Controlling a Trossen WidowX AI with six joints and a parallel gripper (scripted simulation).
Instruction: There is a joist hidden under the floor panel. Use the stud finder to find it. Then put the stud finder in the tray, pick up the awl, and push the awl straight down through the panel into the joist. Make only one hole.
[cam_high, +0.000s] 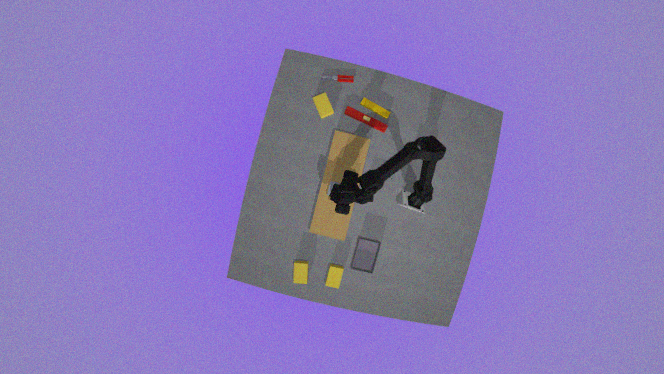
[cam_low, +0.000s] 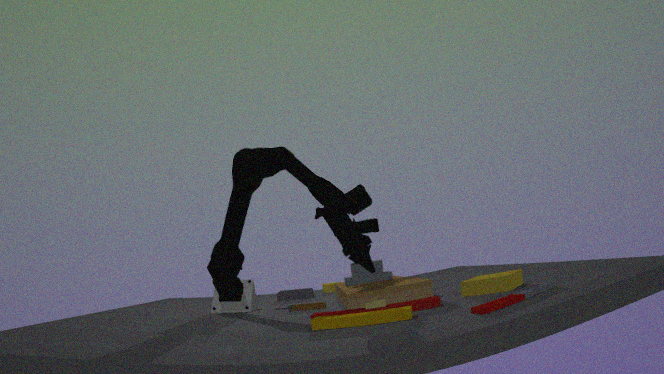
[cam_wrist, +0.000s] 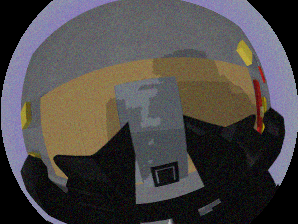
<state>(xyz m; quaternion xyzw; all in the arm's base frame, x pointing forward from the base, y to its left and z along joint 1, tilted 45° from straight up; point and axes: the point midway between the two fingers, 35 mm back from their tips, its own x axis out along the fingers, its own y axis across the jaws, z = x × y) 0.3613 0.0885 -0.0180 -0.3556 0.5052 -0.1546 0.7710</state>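
Right now my gripper tip is 26 cm past the grey tray, 26 cm to the right of it and 5 cm above it. Round my gripper tip: stud finder (3 cm behind, 2 cm above); then awl (19 cm behind, 15 cm to the right, 6 cm below); then red level (1 cm behind, 39 cm to the right, 5 cm below).
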